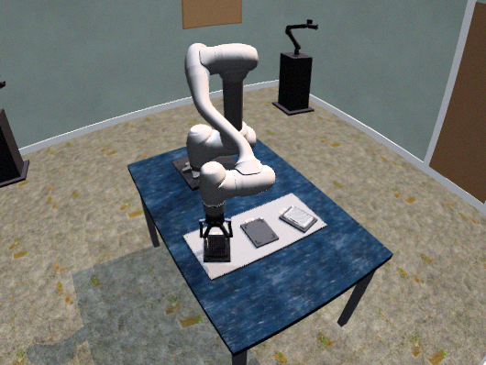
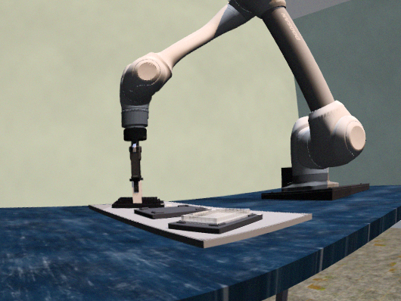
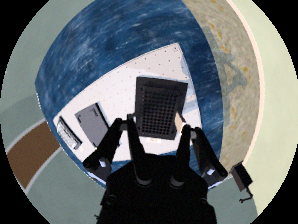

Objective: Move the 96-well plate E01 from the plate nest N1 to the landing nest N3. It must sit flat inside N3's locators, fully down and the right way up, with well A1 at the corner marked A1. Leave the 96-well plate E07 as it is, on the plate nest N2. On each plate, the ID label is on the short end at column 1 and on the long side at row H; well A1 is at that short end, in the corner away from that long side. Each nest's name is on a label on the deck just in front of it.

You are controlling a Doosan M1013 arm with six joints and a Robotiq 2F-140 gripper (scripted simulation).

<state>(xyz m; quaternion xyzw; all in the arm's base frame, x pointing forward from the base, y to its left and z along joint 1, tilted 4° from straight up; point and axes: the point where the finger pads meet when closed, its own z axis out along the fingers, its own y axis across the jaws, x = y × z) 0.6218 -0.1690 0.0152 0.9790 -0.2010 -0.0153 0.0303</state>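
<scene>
The dark nest lies 22 cm to the left of my hand, 4 cm below it and 1 cm behind it. Also, from my hand: dark 96-well plate (2 cm below); then clear 96-well plate (44 cm to the left, 2 cm below).
</scene>
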